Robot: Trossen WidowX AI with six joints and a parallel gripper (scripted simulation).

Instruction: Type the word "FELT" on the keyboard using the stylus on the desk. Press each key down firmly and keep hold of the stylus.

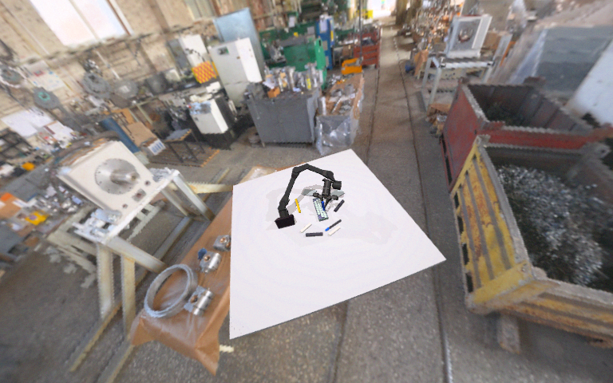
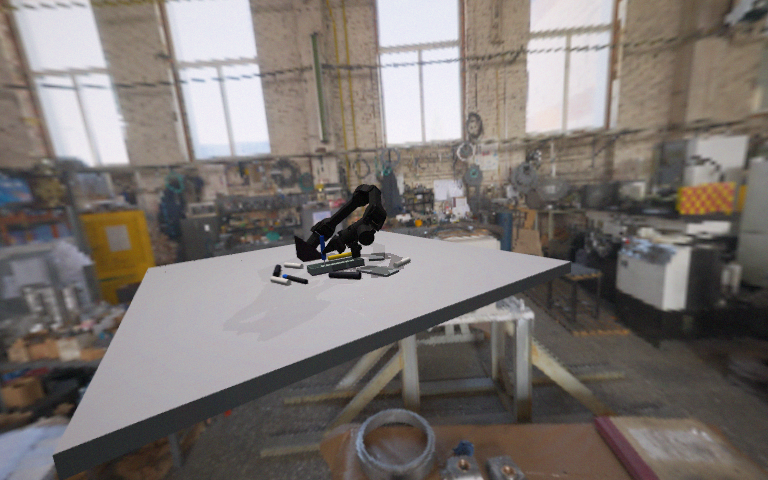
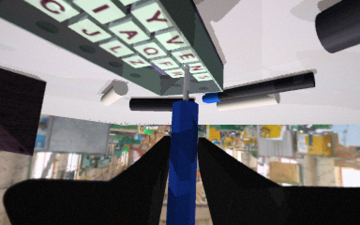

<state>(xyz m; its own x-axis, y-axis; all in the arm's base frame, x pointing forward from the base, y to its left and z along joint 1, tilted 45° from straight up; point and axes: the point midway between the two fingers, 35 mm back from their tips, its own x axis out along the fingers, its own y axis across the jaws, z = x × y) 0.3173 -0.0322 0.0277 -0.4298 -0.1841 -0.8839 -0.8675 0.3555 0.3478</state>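
Now: gripper tip 13 cm to the left of the blue-tipped black pen, 7 cm above it and 1 cm short of it. Also, from my gripper tip: stylus tip 5 cm below; then blue stylus 1 cm below; then flat grey plate 16 cm to the left, 13 cm ahead, 7 cm below.
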